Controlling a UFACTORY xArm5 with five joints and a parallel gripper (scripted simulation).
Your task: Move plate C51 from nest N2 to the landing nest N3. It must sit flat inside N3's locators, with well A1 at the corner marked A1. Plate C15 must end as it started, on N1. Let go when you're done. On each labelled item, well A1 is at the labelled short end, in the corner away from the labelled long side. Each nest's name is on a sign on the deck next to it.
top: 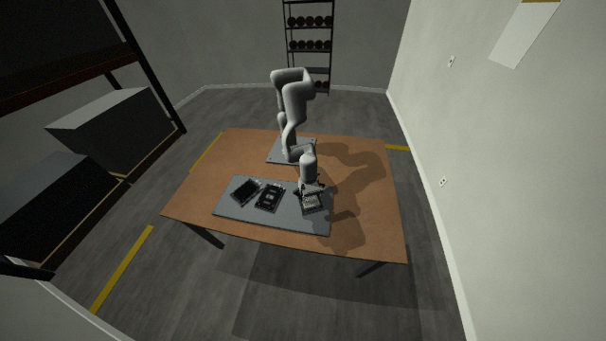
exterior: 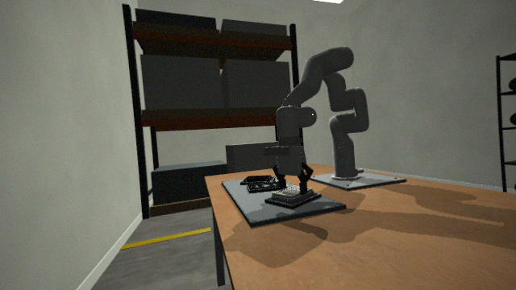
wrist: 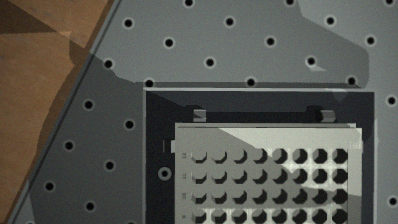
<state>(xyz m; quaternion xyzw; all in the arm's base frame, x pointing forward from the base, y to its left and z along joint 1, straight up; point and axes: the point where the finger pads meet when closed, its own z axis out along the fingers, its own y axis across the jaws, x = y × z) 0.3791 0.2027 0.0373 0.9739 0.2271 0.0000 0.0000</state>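
My gripper is now 3 cm above the nest N2. Round my hand: black well plate C15: 2 cm ahead, 38 cm to the right, 2 cm below; black nest: 3 cm ahead, 22 cm to the right, 3 cm below; white well plate C51: 1 cm below.
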